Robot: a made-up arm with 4 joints.
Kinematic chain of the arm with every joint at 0, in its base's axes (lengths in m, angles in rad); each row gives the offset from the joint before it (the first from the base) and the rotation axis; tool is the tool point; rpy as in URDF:
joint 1: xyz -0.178 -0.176 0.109 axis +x
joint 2: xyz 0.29 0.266 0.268 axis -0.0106 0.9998 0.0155
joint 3: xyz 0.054 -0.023 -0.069 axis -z
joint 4: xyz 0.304 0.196 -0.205 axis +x
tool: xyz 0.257 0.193 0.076 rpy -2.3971 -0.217 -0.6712
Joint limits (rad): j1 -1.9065..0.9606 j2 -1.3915..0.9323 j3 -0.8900..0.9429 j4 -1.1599..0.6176
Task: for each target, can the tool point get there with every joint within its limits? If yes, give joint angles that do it. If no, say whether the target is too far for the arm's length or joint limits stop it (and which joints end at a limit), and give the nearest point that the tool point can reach.
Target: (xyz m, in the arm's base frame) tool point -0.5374 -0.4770 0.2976
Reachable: no: joint limits stop it (at a limit: joint 1, joint 2, joint 3, joint 4) | nearest point 0.1729 -0.6567 0.2878 | short by 0.733 m
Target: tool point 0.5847 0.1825 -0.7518
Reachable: yes | joints -1.5358 -1.0052 -0.6137 -0.8446
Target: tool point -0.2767 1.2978 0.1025
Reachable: no: too far | nearest point -0.1090 0.7467 0.1049 | short by 0.576 m
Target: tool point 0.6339 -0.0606 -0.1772
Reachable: yes | joints -0.1850 0.5663 0.7069 0.1695
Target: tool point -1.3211 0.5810 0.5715
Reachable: no: too far | nearest point -0.1523 0.5876 0.5755 | short by 1.169 m
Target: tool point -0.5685 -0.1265 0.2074
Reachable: no: joint limits stop it (at a limit: joint 1, joint 2, joint 3, joint 4) | nearest point -0.1523 0.4133 0.7823 | short by 0.892 m
